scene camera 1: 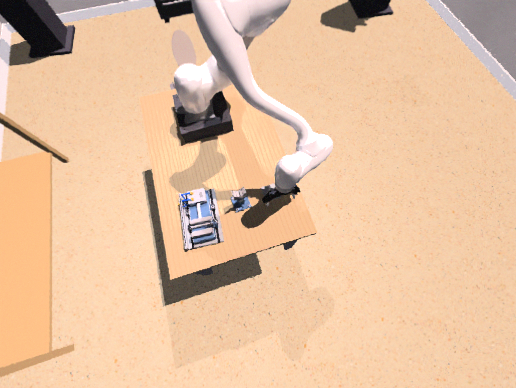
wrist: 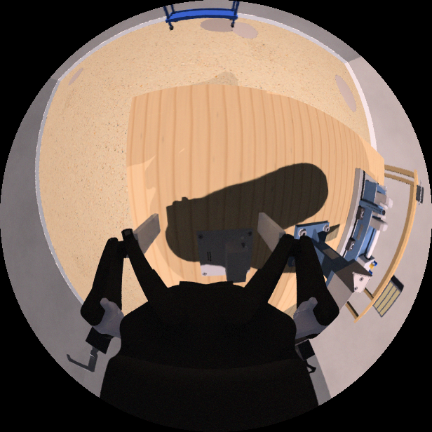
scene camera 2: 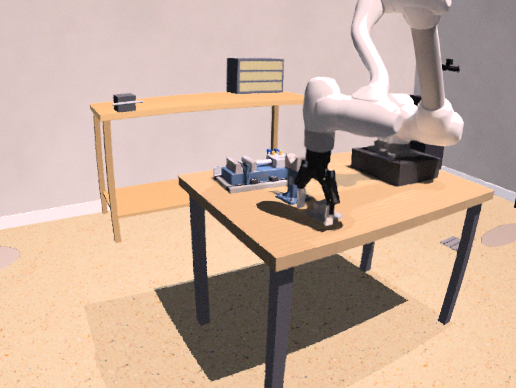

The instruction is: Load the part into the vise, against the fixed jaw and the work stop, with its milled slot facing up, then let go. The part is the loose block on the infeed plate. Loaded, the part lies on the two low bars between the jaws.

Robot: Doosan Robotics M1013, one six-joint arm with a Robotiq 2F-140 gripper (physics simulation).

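Where they show: gripper, fingertip midpoint: [scene camera 1: 280,200] [scene camera 2: 314,215]; arm's base at its link origin: [scene camera 1: 199,109] [scene camera 2: 392,152].
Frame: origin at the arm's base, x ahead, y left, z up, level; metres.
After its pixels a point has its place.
The part [wrist: 237,260] is a dark grey block in shadow on the infeed plate [wrist: 215,270] in the wrist view. Its slot cannot be made out. My gripper [scene camera 1: 280,194] @(z -0.067, x 0.630, y 0.365 m) [scene camera 2: 316,207] @(z -0.067, x 0.630, y 0.365 m) [wrist: 208,222] is open and empty, low over the table at the plate. In the wrist view the part shows between the two spread fingers, closer to the right one. The vise [scene camera 1: 201,212] @(z -0.033, x 0.632, y -0.054 m) [scene camera 2: 260,172] @(z -0.038, x 0.654, y -0.006 m) [wrist: 358,230] is blue and grey, with two upright jaws, at the table's far side in scene camera 2. The low bars cannot be made out clearly.
A blue stand with a tilted grey top [scene camera 1: 241,200] @(z -0.021, x 0.609, y 0.160 m) [scene camera 2: 288,185] @(z -0.043, x 0.612, y 0.148 m) [wrist: 320,245] rises between the gripper and the vise, close to one finger. The arm's black base [scene camera 1: 205,127] @(z 0.001, x 0.136, y 0.025 m) [scene camera 2: 395,165] @(z -0.007, x 0.119, y 0.157 m) is on the same table. A second wooden table [scene camera 2: 170,103] stands behind.
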